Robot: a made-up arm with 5 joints. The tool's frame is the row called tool.
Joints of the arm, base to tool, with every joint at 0 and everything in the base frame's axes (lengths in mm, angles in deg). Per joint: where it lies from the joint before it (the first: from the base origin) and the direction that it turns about. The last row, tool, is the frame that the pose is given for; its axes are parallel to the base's.
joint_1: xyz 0 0 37.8 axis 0 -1 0
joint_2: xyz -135.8 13 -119.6 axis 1 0 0
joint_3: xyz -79.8 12.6 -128.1 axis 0 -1 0
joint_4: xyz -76.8 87.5 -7.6 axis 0 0 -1
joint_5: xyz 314 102.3 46.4 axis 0 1 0
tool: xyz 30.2 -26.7 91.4
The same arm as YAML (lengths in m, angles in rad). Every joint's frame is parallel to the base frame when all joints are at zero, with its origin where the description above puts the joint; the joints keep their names.
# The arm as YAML. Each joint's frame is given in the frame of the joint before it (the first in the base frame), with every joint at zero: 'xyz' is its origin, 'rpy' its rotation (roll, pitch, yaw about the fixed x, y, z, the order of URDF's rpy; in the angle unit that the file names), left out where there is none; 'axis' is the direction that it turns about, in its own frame. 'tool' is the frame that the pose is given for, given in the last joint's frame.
units:
  length: m
  angle: rad
joints:
  - name: joint_1
    type: revolute
    origin:
      xyz: [0.0, 0.0, 0.0378]
    axis: "-y"
  - name: joint_2
    type: revolute
    origin:
      xyz: [-0.1358, 0.013, -0.1196]
    axis: "+x"
  - name: joint_3
    type: revolute
    origin:
      xyz: [-0.0798, 0.0126, -0.1281]
    axis: "-y"
  - name: joint_4
    type: revolute
    origin:
      xyz: [-0.0768, 0.0875, -0.0076]
    axis: "-z"
  - name: joint_5
    type: revolute
    origin:
      xyz: [0.314, 0.1023, 0.0464]
    axis: "+y"
tool:
  origin:
    xyz: [0.0302, -0.0267, 0.0914]

